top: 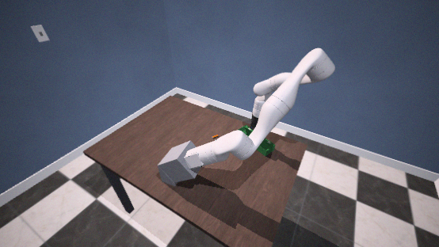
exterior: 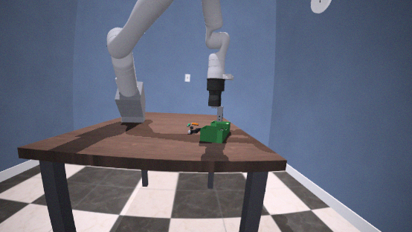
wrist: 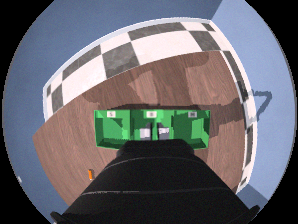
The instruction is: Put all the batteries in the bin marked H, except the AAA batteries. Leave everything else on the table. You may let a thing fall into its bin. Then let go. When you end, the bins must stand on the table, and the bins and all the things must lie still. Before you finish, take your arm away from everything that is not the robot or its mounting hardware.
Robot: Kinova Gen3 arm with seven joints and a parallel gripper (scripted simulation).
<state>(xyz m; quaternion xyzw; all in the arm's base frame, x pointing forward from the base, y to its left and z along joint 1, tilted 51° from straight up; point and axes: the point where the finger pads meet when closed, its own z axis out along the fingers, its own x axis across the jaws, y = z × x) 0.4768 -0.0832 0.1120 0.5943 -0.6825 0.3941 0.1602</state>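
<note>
My gripper is now 1 cm past the green bin, 1 cm to the right of it and 6 cm above it. The rest, counted from my hand: green cell: 15 cm behind, 21 cm to the left, 8 cm below; then orange cell: 11 cm behind, 25 cm to the left, 8 cm below; then dark piece: 13 cm behind, 13 cm to the left, 7 cm below.
</note>
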